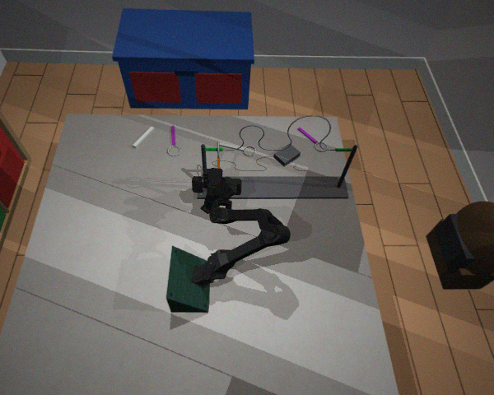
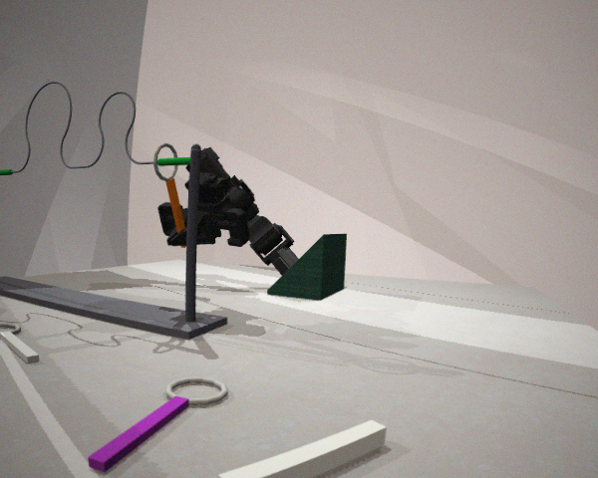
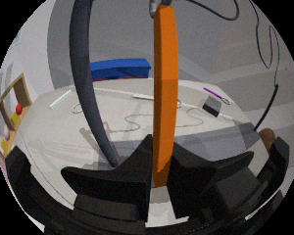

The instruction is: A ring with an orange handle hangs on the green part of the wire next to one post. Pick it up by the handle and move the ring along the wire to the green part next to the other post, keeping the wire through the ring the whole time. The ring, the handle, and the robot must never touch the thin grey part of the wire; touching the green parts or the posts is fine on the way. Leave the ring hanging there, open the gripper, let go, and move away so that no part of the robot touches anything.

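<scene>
My gripper tip is 90 mm below the ring with orange handle. From my gripper tip the other things lie so: white-handled ring (250 mm ahead, 120 mm below, 60 mm to the right); grey box (280 mm to the right, 230 mm ahead, 120 mm below); purple-handled ring (250 mm ahead, 240 mm to the left, 120 mm below).
</scene>
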